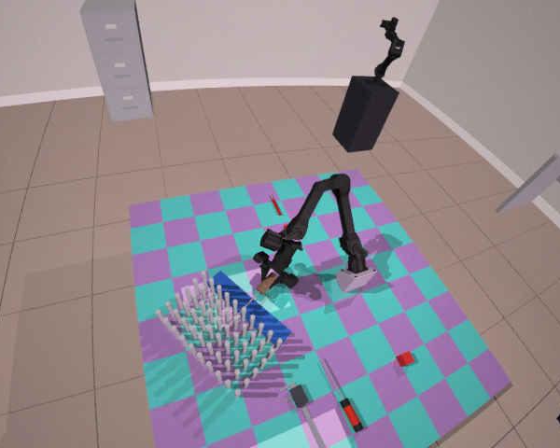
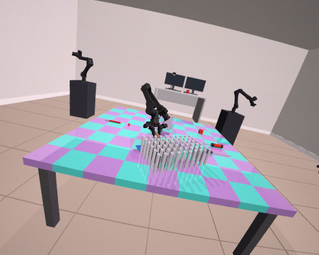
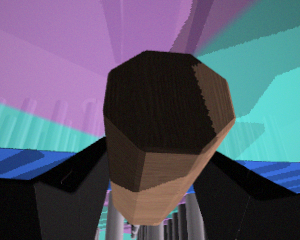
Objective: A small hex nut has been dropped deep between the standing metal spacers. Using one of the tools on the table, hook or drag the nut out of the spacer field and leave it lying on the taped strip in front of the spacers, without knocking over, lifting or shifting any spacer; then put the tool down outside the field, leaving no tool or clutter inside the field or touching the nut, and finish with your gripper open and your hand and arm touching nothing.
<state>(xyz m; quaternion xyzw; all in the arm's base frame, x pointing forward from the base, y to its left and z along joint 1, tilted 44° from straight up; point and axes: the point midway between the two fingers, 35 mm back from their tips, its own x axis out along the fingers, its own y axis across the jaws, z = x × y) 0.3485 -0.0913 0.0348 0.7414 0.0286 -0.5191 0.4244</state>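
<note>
My gripper tip is now 9 cm short of the blue taped strip, 5 cm to the right of it and 3 cm above it. The rest, counted from my gripper tip: tiny red cube (20 cm behind, 26 cm to the right, 2 cm below); then hex nut (24 cm ahead, 14 cm to the left, 2 cm below); then wooden-handled tool (9 cm ahead, 5 cm to the left).
</note>
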